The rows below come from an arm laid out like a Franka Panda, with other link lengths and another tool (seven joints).
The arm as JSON. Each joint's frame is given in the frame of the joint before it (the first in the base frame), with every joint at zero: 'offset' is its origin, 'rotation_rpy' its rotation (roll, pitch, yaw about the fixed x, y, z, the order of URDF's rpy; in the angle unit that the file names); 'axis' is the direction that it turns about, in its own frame. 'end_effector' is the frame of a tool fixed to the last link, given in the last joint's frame.
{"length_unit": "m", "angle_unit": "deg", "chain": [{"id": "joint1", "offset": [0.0, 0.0, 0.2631], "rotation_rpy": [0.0, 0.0, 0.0], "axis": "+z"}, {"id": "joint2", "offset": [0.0, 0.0, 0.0], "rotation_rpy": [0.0, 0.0, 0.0], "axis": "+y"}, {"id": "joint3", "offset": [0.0, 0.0, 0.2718], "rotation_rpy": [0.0, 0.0, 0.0], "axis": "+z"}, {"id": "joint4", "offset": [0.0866, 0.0, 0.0], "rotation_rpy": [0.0, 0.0, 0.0], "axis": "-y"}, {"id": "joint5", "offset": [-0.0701, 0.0, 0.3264], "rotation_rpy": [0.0, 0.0, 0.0], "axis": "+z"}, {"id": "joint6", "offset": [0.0, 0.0, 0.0], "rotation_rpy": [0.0, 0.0, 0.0], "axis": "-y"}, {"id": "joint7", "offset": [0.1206, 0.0, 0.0], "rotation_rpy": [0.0, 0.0, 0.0], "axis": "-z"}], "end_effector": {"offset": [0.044, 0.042, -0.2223], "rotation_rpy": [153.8, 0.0, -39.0]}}
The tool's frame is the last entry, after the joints.
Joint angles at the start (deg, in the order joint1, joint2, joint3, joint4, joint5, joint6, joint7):
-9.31 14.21 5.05 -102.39 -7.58 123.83 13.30
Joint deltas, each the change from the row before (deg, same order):
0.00 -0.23 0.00 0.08 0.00 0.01 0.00
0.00 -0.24 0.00 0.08 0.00 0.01 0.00
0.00 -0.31 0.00 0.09 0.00 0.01 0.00
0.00 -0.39 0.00 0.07 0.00 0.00 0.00
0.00 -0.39 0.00 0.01 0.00 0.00 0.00
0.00 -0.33 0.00 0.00 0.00 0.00 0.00
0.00 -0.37 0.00 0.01 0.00 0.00 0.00
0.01 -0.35 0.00 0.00 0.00 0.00 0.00
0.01 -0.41 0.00 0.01 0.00 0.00 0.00
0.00 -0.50 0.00 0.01 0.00 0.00 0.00
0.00 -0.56 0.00 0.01 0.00 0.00 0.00
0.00 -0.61 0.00 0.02 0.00 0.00 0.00
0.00 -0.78 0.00 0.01 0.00 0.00 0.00
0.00 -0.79 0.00 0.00 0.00 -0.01 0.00
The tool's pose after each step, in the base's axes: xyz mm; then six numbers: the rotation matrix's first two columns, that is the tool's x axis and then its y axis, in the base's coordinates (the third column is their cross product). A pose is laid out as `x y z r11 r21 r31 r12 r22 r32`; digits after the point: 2 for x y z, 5 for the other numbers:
672.28 -32.11 224.66 0.59195 -0.79072 0.15609 -0.77059 -0.49849 0.39711
672.85 -32.18 228.22 0.59103 -0.79060 0.16008 -0.77285 -0.49817 0.39311
673.49 -32.26 232.71 0.58987 -0.79045 0.16505 -0.77562 -0.49776 0.38812
674.01 -32.32 237.91 0.58852 -0.79026 0.17067 -0.77869 -0.49729 0.38255
674.21 -32.36 242.57 0.58732 -0.79007 0.17560 -0.78131 -0.49686 0.37773
674.32 -32.37 246.43 0.58631 -0.78991 0.17967 -0.78345 -0.49651 0.37375
674.45 -32.39 250.86 0.58512 -0.78972 0.18434 -0.78588 -0.49611 0.36913
674.52 -32.29 254.95 0.58413 -0.78943 0.18865 -0.78801 -0.49589 0.36488
674.61 -32.18 259.85 0.58289 -0.78911 0.19379 -0.79054 -0.49560 0.35975
674.66 -32.18 265.80 0.58115 -0.78883 0.20003 -0.79368 -0.49509 0.35349
674.64 -32.18 272.45 0.57915 -0.78851 0.20698 -0.79712 -0.49453 0.34647
674.59 -32.17 279.78 0.57686 -0.78814 0.21463 -0.80084 -0.49393 0.33866
674.34 -32.12 289.01 0.57387 -0.78766 0.22420 -0.80538 -0.49319 0.32882
673.90 -32.06 298.22 0.57078 -0.78716 0.23364 -0.80974 -0.49245 0.31907

